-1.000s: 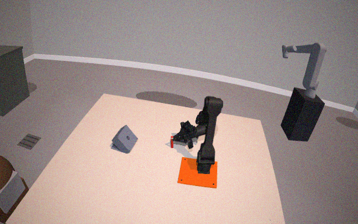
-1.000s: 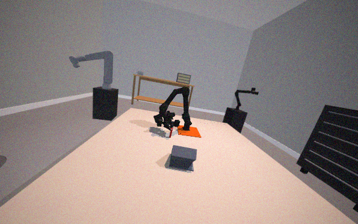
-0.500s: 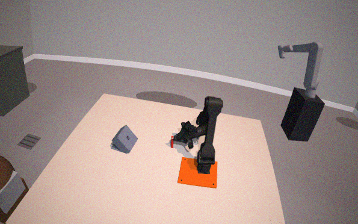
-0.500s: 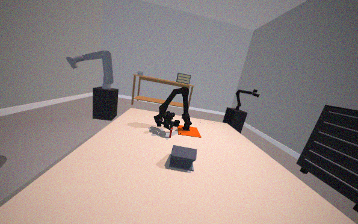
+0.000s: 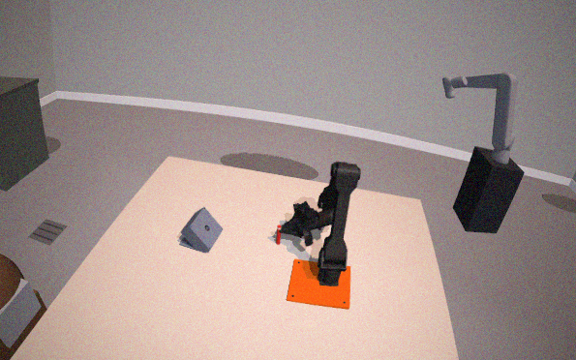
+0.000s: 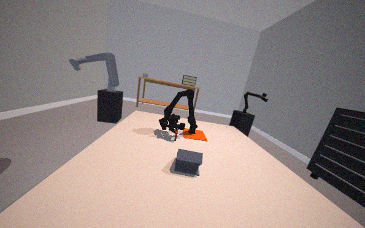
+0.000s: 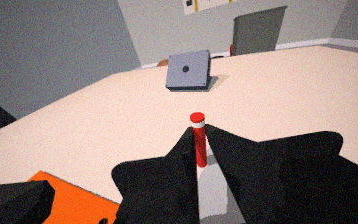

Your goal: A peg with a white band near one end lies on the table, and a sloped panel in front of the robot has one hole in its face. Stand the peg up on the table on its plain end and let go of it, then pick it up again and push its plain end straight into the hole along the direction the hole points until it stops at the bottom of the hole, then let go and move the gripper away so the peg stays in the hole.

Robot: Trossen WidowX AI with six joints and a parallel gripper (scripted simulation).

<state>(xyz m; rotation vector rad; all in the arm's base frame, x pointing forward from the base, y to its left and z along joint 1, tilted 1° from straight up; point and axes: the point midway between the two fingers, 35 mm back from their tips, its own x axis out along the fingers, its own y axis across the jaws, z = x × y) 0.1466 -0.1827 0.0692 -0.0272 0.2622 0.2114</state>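
Right now my gripper tip is 10 mm above the red peg. Round my gripper tip: grey sloped panel: 270 mm ahead, 40 mm to the left, 20 mm below.
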